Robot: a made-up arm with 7 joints.
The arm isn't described. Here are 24 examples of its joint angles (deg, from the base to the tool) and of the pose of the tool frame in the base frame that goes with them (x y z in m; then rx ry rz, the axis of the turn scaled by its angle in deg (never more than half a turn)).
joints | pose
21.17 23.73 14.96 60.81 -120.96 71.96 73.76 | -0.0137 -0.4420 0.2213 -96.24 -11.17 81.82
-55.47 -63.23 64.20 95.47 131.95 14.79 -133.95 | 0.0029 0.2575 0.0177 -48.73 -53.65 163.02
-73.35 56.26 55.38 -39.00 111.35 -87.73 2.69 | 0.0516 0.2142 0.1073 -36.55 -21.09 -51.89
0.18 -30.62 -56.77 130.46 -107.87 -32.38 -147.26 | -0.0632 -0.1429 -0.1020 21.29 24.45 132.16
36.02 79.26 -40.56 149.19 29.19 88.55 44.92 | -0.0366 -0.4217 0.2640 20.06 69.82 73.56
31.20 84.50 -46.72 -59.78 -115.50 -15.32 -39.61 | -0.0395 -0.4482 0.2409 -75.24 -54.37 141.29
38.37 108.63 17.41 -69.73 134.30 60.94 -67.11 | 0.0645 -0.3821 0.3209 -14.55 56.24 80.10
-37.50 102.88 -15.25 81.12 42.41 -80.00 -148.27 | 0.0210 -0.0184 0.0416 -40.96 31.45 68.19
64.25 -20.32 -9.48 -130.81 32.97 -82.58 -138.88 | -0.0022 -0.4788 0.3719 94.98 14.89 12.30
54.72 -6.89 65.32 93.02 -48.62 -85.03 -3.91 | 0.0669 -0.4327 0.3266 -9.21 9.99 -67.16
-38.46 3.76 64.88 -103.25 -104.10 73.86 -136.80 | -0.1092 0.0092 0.0581 -119.12 -61.68 -38.59
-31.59 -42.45 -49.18 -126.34 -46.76 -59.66 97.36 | 0.1652 0.1454 0.0352 61.26 -71.94 -72.27
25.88 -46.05 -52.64 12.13 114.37 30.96 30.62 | -0.0203 -0.3489 -0.0382 -72.26 29.39 -60.67
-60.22 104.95 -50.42 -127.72 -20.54 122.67 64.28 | 0.0240 0.1367 0.1665 -61.86 70.01 137.26
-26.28 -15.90 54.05 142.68 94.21 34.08 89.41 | -0.1048 -0.0208 -0.0820 112.36 -18.32 134.57
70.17 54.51 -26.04 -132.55 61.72 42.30 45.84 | -0.0345 -0.4533 0.5381 -20.90 131.21 33.48
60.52 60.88 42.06 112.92 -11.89 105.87 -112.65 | 0.1007 -0.4503 0.3767 -18.41 -93.97 -3.48
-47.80 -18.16 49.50 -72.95 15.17 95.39 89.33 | -0.0110 0.1459 0.0792 -75.76 97.02 85.42
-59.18 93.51 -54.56 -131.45 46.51 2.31 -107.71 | -0.0123 0.1622 0.1490 150.96 -47.50 33.59
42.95 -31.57 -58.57 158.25 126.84 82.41 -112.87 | 0.0543 -0.4972 0.1735 -35.06 160.26 43.32
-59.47 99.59 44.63 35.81 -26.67 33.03 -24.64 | 0.0591 0.1694 0.0936 79.59 -86.38 -18.64
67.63 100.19 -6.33 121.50 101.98 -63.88 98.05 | -0.0463 -0.4496 0.4436 0.87 59.22 94.76
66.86 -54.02 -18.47 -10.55 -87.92 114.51 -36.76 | 0.0330 -0.6161 0.4122 -43.99 118.37 9.60
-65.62 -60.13 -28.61 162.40 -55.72 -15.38 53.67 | -0.0058 0.2700 0.2479 -123.86 42.49 76.52
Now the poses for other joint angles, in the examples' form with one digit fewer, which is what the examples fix.
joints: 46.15 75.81 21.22 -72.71 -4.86 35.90 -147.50
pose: -0.072 -0.375 0.294 39.1 47.9 -13.6
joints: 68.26 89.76 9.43 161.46 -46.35 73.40 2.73
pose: 0.019 -0.442 0.404 74.3 60.7 83.4
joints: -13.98 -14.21 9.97 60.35 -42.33 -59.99 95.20
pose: -0.019 -0.242 0.026 -150.4 -48.5 -5.0
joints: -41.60 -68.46 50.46 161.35 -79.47 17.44 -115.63
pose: -0.042 0.135 0.008 -41.6 10.0 -95.1
